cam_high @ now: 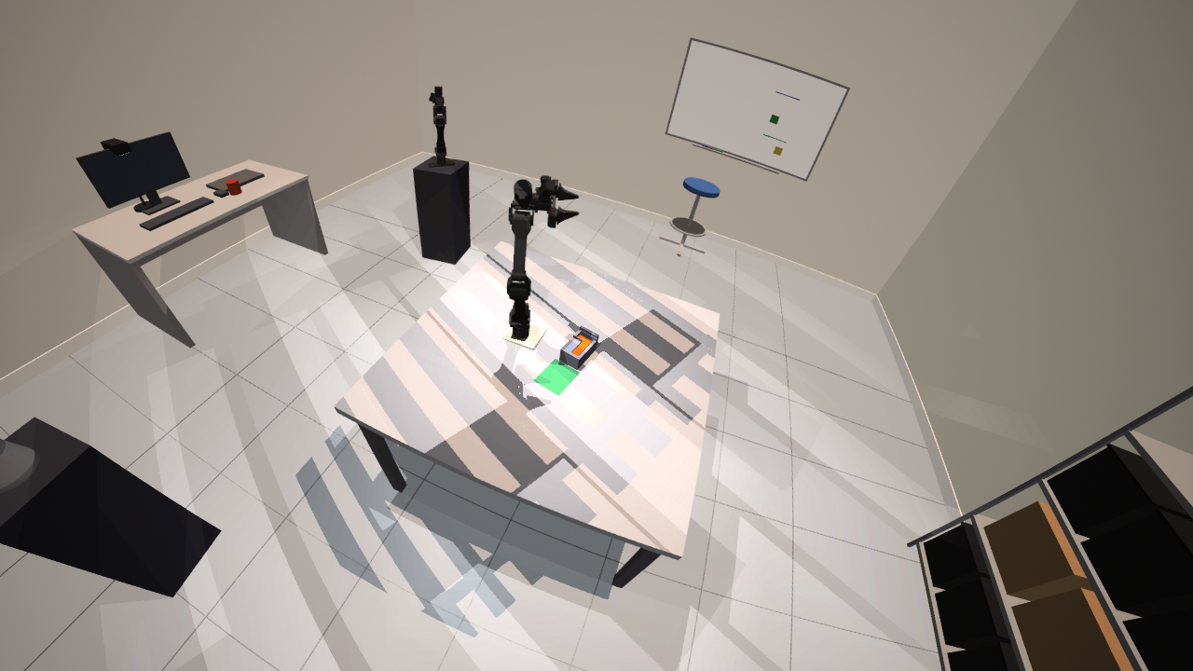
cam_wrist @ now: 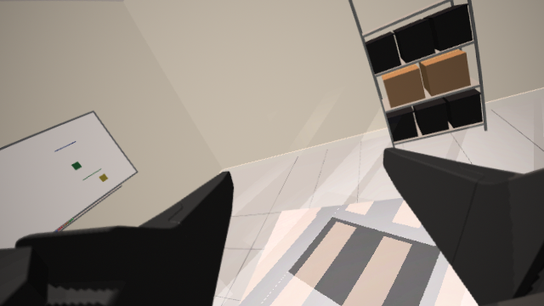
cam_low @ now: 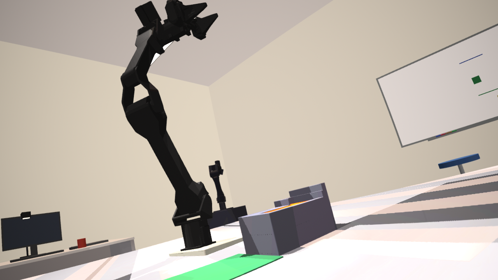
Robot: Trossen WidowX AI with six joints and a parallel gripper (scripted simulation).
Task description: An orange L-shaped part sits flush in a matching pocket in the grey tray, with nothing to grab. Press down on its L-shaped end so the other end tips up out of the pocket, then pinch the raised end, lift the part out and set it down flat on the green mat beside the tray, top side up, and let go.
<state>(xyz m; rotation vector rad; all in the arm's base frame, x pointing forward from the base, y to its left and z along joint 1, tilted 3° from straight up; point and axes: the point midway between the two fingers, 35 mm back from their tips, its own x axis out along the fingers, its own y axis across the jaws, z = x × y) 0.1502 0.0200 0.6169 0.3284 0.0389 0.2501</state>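
Right now the orange L-shaped part is 10 cm ahead of my gripper tip, 6 cm to the right of it and 58 cm below it. Round my gripper tip: green mat (5 cm ahead, 22 cm to the right, 64 cm below).
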